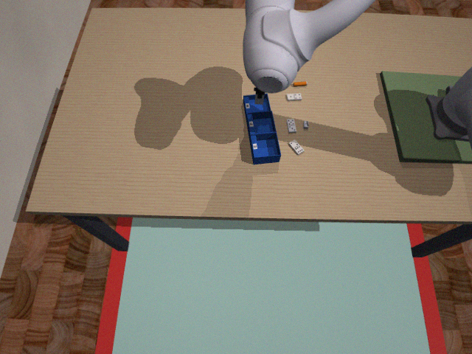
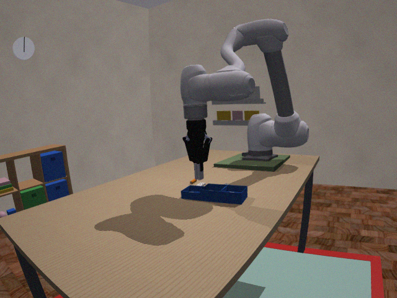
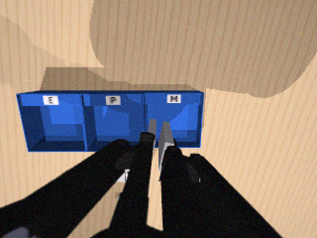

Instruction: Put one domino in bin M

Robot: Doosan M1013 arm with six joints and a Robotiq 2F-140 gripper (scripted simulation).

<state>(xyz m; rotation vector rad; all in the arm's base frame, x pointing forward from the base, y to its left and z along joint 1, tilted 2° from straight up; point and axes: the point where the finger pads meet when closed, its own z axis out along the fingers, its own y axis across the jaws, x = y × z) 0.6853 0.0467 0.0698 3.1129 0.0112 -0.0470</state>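
Now: the blue three-compartment bin 1 cm behind my hand, 6 cm to the left of it and 9 cm below it. The rest, counted from my hand: orange piece 14 cm behind, 15 cm to the right, 10 cm below; grey piece 17 cm behind, 2 cm to the left, 10 cm below.
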